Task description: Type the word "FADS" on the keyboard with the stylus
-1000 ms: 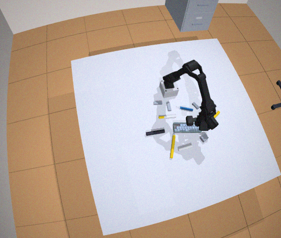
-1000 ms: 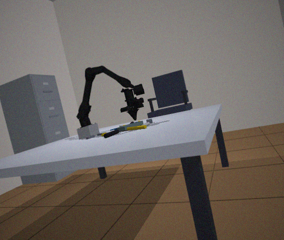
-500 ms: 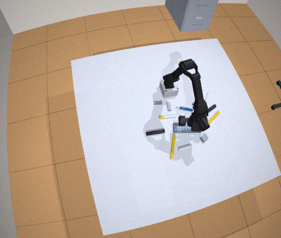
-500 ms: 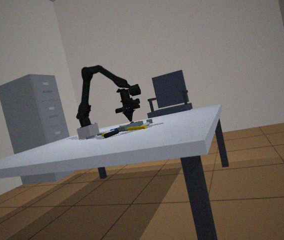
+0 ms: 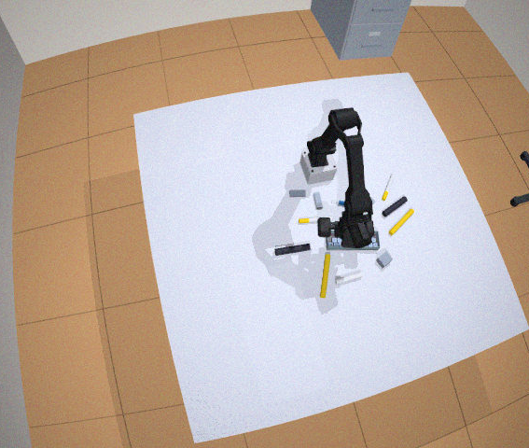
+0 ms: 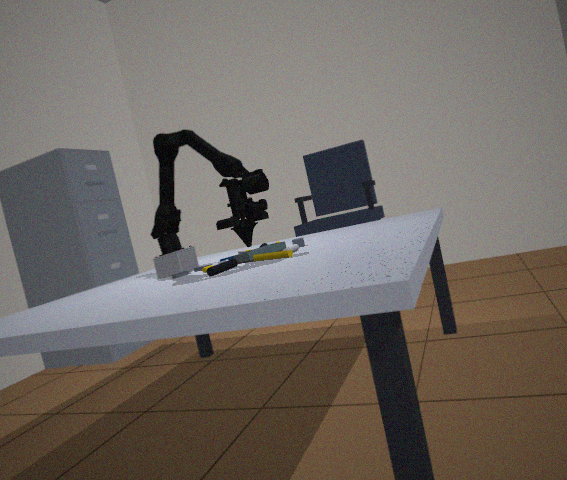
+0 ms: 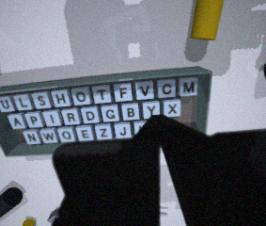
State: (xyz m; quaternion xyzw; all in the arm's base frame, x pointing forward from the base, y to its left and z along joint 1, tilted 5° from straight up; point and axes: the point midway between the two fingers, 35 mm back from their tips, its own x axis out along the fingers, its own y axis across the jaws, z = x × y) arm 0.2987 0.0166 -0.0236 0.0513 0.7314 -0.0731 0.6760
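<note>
Right now my gripper tip is 14 cm past the blue stylus, 5 cm to the right of it and 3 cm above it. Round my gripper tip: white stick (14 cm ahead, 3 cm below); then grey stylus tip (16 cm behind, 3 cm below, 2 cm to the left); then grey block (15 cm to the left, 10 cm ahead, 3 cm below).
</note>
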